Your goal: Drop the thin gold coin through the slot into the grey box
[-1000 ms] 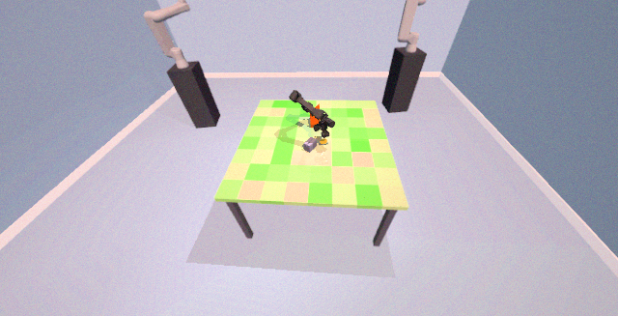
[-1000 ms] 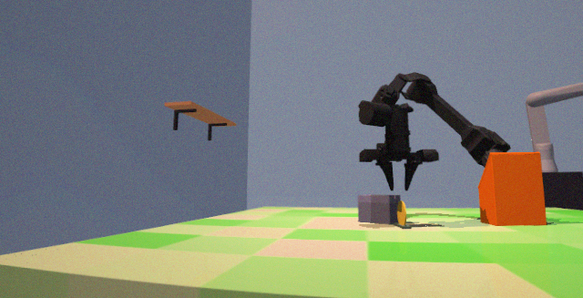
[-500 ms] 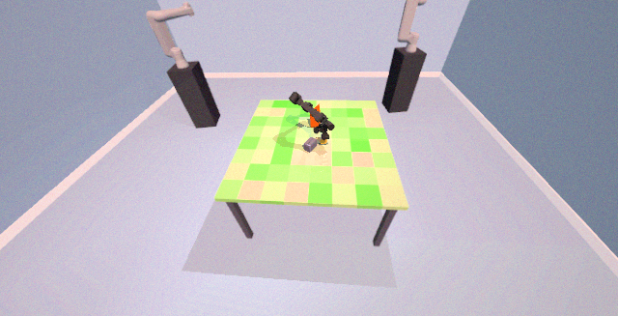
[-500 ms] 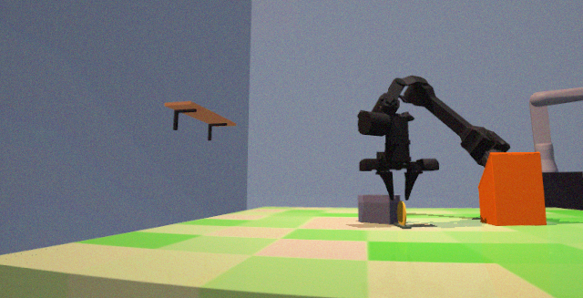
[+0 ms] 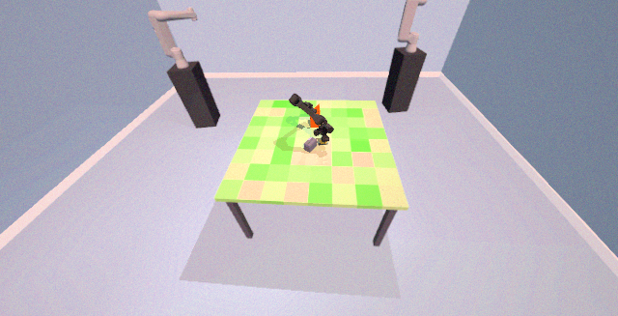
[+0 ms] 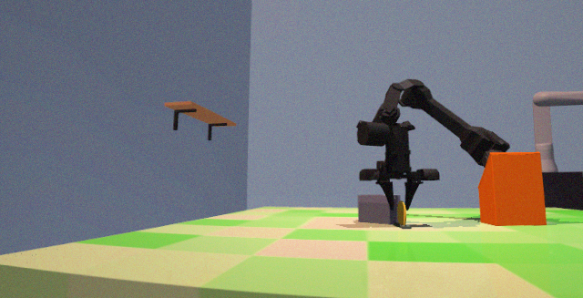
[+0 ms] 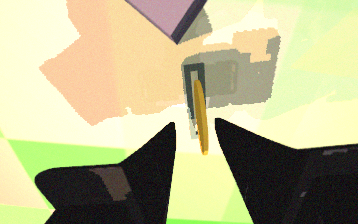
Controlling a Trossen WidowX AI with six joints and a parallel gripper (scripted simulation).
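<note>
The coin is 10 mm behind my gripper tip and 10 mm below it.
</note>
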